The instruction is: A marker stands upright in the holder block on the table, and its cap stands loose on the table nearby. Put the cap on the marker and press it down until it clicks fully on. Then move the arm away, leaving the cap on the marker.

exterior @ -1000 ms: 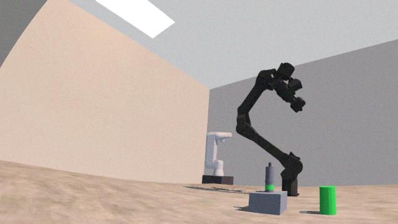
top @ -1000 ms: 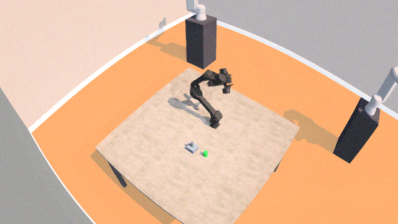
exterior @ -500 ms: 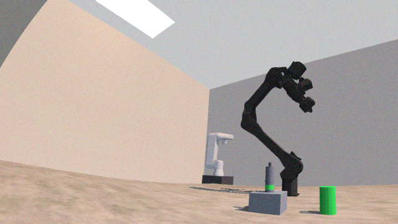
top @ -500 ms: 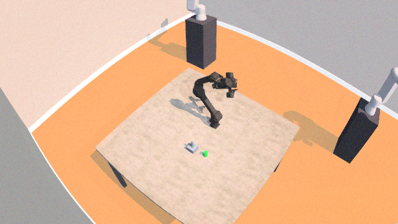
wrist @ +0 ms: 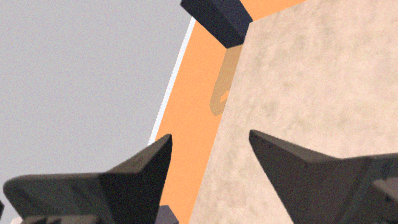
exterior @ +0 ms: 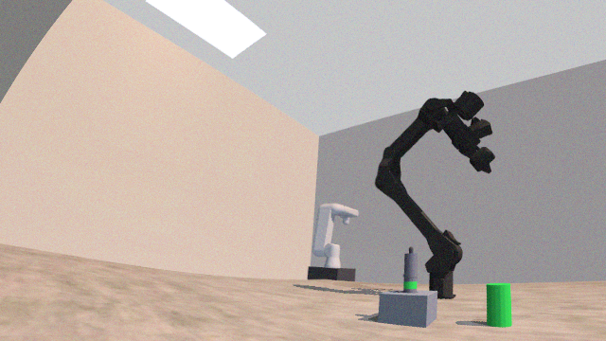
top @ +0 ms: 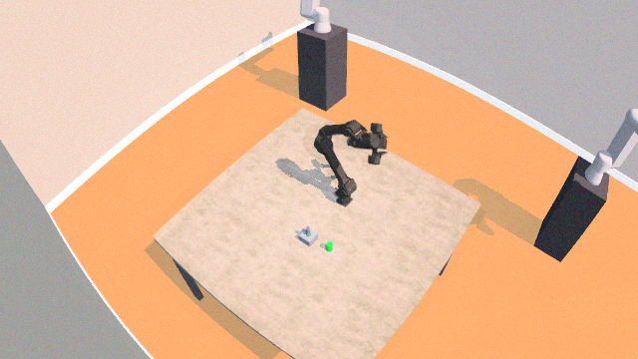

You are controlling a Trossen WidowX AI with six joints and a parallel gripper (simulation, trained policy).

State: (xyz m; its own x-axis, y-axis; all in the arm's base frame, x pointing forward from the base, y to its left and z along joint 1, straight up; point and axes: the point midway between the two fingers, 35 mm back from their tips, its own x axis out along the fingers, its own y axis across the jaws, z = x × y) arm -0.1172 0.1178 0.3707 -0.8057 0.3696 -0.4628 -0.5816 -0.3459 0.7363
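Right now my gripper tip is 43 cm short of the green cap, 1 cm to the left of it and 33 cm above it. From my gripper tip the other things lie so: grey marker 44 cm ahead, 12 cm to the right, 28 cm below; then grey holder block 44 cm ahead, 12 cm to the right, 34 cm below.
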